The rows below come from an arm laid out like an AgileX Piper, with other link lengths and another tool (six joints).
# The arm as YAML. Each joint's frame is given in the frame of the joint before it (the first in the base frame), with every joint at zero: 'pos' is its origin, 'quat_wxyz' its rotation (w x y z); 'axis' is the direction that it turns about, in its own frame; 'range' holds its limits. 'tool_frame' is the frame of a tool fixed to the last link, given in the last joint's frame.
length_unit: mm
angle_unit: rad
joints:
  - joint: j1
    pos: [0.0, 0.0, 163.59]
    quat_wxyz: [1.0, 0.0, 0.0, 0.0]
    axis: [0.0, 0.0, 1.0]
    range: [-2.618, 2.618]
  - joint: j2
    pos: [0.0, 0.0, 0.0]
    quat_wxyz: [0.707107, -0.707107, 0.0, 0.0]
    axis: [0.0, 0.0, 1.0]
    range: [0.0, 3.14]
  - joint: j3
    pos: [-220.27, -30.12, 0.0]
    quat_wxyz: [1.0, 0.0, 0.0, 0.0]
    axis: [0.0, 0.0, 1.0]
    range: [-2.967, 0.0]
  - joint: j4
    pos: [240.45, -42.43, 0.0]
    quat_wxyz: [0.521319, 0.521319, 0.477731, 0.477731]
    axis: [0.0, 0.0, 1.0]
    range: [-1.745, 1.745]
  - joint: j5
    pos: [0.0, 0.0, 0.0]
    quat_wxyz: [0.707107, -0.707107, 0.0, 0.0]
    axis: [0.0, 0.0, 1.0]
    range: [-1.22, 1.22]
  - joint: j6
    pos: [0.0, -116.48, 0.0]
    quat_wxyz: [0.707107, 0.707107, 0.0, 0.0]
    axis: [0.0, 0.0, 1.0]
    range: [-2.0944, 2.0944]
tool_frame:
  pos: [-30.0, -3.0, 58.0]
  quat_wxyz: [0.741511, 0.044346, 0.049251, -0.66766]
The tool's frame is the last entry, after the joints.
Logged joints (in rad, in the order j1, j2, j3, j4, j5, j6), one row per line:
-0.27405, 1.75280, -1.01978, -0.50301, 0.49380, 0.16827
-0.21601, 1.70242, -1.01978, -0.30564, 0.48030, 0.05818
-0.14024, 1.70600, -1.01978, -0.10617, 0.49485, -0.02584
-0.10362, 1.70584, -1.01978, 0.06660, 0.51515, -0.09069
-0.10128, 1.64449, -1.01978, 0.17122, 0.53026, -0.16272
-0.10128, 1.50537, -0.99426, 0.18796, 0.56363, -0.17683
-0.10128, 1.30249, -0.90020, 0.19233, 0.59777, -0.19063
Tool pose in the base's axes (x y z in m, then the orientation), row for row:
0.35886, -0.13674, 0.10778, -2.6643, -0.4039, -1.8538
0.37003, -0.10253, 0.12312, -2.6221, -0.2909, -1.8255
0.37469, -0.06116, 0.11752, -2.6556, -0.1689, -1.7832
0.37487, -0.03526, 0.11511, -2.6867, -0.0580, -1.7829
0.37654, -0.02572, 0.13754, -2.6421, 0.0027, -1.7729
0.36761, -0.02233, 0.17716, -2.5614, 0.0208, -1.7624
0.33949, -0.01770, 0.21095, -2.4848, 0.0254, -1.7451
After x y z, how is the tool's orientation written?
As angles about the fixed x, y, z axes (roll, pitch, yaw), in radians.
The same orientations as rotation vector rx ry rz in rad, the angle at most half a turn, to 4 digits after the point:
1.8941, -2.2779, 0.9394
-1.8769, 2.2421, -0.8761
-1.8568, 2.2037, -0.7089
-1.8031, 2.2023, -0.5644
-1.7520, 2.1489, -0.5456
-1.7071, 2.0833, -0.6025
-1.6773, 2.0161, -0.6630

